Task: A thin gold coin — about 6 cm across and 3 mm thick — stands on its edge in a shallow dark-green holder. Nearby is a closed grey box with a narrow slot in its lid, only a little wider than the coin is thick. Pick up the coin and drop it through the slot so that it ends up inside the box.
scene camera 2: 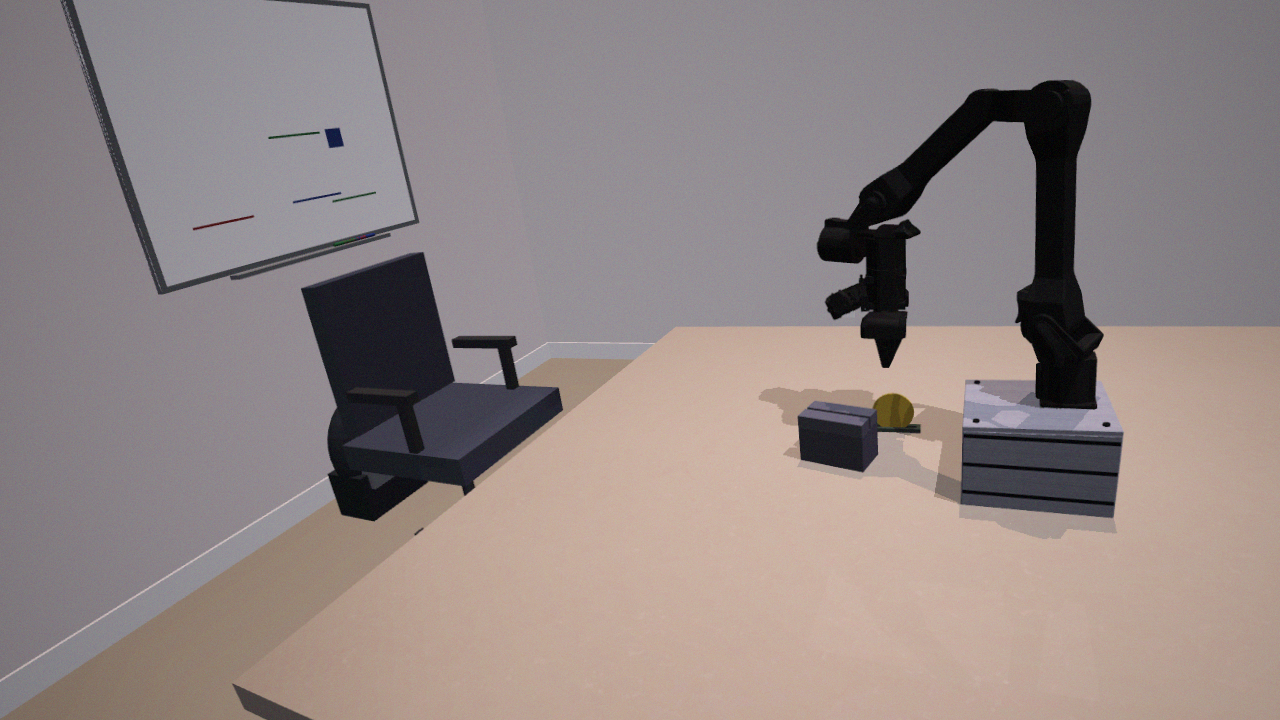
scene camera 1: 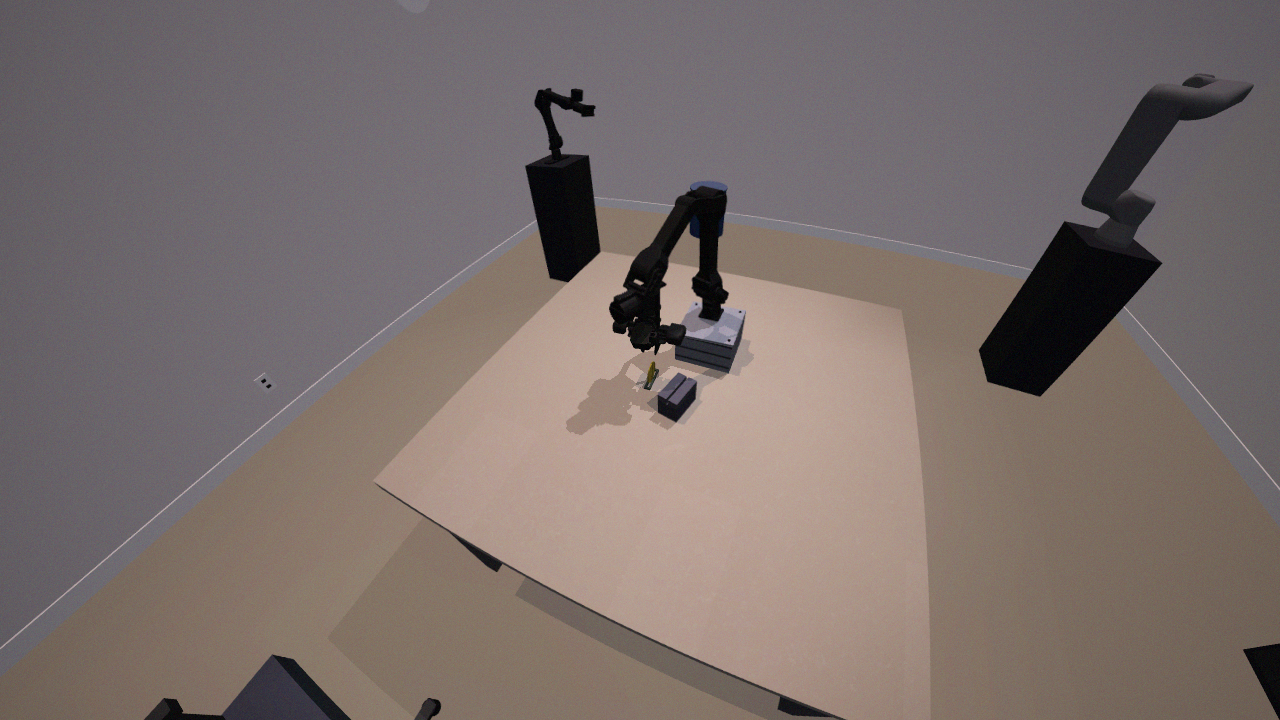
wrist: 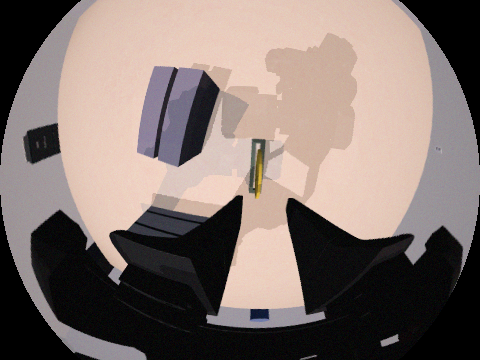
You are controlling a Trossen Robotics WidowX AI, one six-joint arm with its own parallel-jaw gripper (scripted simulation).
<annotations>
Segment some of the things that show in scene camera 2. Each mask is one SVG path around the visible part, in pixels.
My gripper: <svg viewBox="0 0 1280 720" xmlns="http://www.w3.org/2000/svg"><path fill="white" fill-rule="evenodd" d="M906 265L890 270L875 270L866 267L865 278L861 274L858 284L842 291L839 290L835 294L832 293L825 301L828 312L831 313L834 320L857 308L861 308L861 311L869 312L862 318L860 325L861 338L874 339L882 368L890 367L902 342L902 338L906 336L907 312L899 311L905 310L905 307L909 305L909 291L906 289Z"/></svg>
A gold coin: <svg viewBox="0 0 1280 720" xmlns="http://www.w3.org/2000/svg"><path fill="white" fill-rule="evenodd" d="M875 401L872 408L877 409L877 423L880 426L906 427L911 423L914 417L914 407L907 397L899 394L886 394Z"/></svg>
</annotations>
